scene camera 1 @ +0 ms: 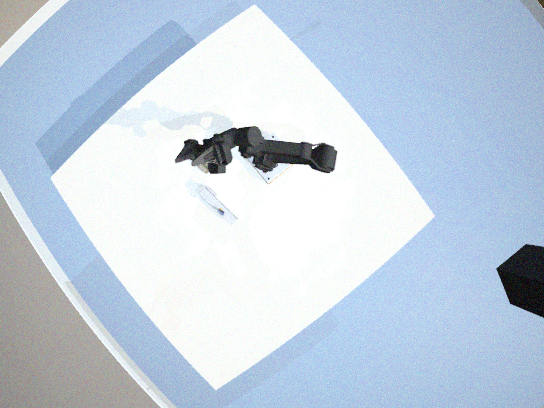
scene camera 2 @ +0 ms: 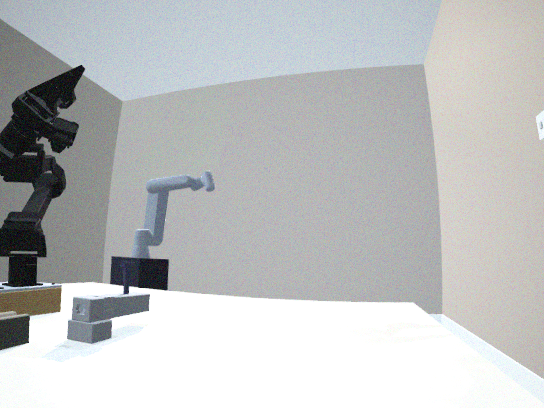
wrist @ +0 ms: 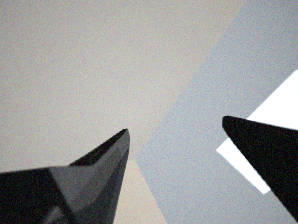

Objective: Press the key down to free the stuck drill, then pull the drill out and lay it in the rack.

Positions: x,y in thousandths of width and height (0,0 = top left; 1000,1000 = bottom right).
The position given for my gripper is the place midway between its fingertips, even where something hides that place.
My gripper (scene camera 2: 142,170) is open and holds nothing. Further things: a grey block fixture (scene camera 2: 174,798).
My gripper is seen too in scene camera 1 (scene camera 1: 335,401) and in the wrist view (wrist: 586,569).
